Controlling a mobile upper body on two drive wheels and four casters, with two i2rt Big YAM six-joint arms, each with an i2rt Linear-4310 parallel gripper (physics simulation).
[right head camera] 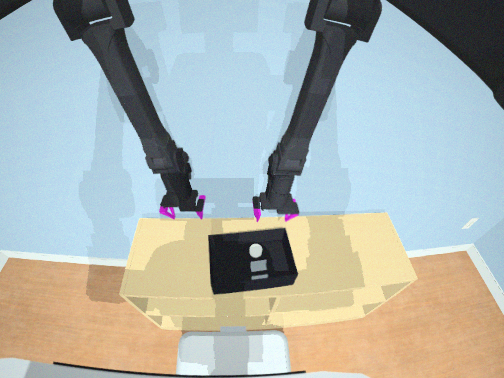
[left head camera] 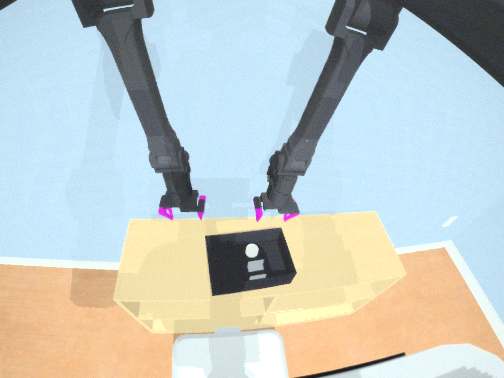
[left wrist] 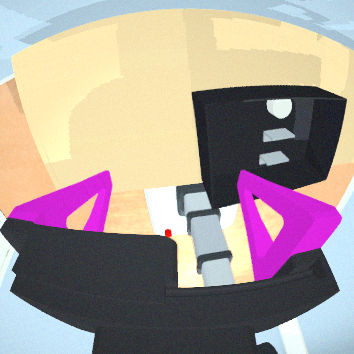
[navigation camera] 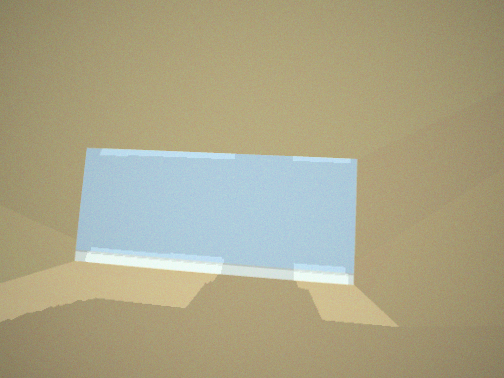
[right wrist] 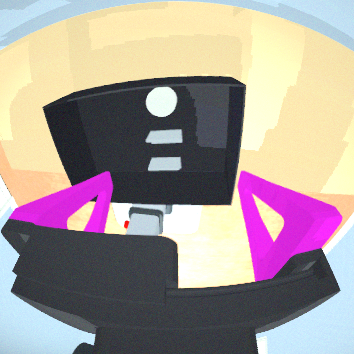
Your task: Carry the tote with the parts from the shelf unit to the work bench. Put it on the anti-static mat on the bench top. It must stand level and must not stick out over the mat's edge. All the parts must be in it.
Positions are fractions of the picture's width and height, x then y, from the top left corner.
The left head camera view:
left gripper: 0.37,0.58
black tote: 0.45,0.67
tan shelf unit: 0.68,0.69
